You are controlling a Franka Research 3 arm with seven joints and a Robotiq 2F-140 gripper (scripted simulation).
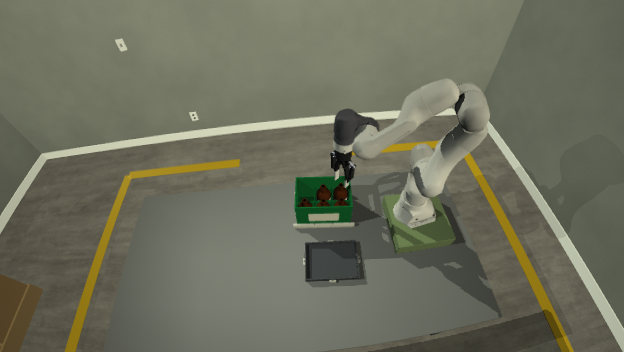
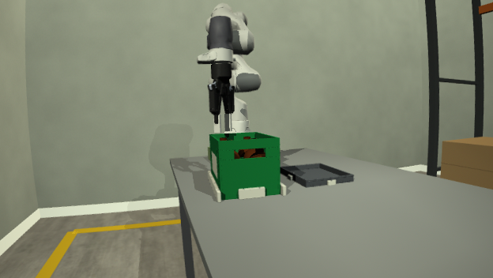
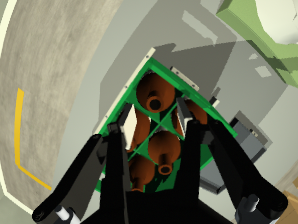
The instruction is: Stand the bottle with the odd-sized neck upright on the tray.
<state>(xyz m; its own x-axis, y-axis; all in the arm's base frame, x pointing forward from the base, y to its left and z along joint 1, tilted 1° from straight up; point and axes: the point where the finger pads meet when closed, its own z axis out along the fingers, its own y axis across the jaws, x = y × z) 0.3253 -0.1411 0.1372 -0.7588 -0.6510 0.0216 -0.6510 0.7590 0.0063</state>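
Right now the green crate is 9 cm ahead of my hand, 4 cm to the left of it and 13 cm below it. From my hand the other things lie so: dark grey tray: 8 cm ahead, 33 cm to the left, 20 cm below.
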